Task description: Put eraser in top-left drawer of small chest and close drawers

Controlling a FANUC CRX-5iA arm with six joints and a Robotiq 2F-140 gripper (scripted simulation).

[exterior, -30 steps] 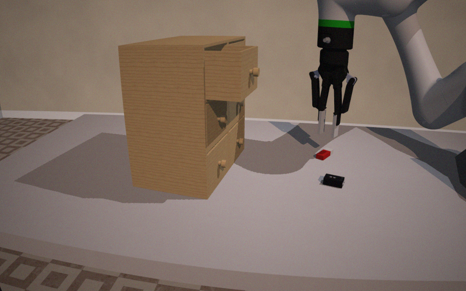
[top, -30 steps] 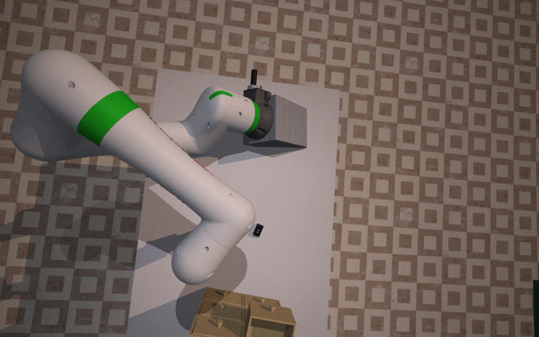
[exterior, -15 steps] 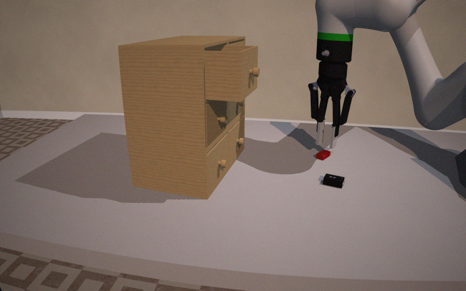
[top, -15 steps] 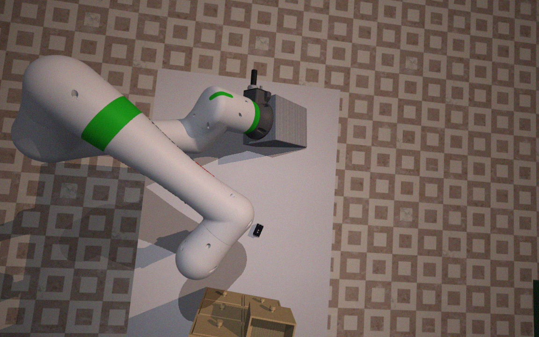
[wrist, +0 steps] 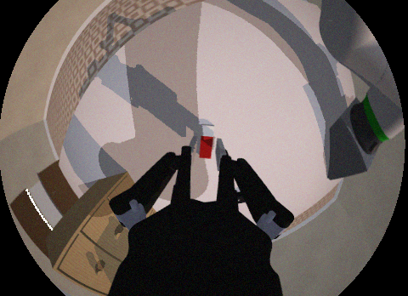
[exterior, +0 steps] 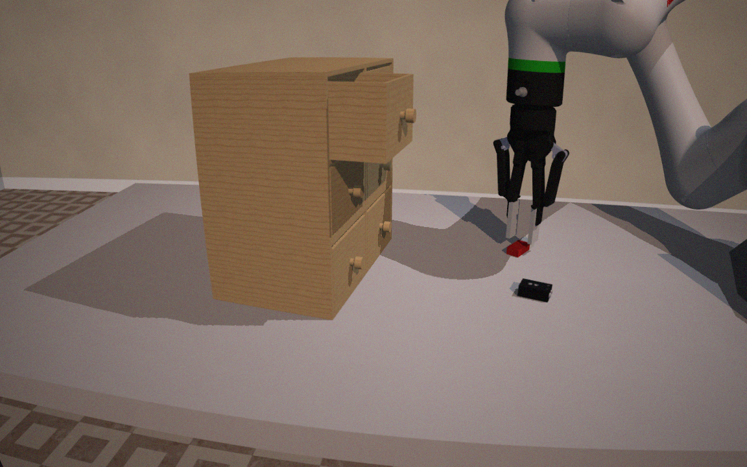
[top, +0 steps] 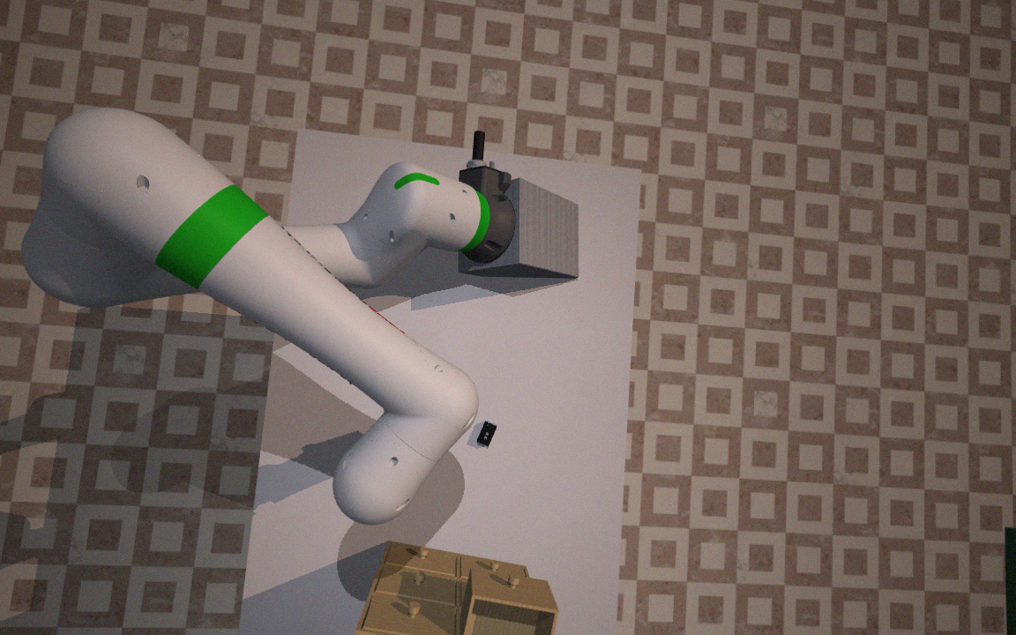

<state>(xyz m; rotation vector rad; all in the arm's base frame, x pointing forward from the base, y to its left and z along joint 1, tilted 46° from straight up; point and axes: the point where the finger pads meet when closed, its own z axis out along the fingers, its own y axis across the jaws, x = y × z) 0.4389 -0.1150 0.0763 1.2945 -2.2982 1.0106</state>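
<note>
Now: the eraser 50 mm below my hand and 10 mm to the right of it. The rest, counted from my hand: small black block (180 mm to the left, 40 mm below, 10 mm behind).
</note>
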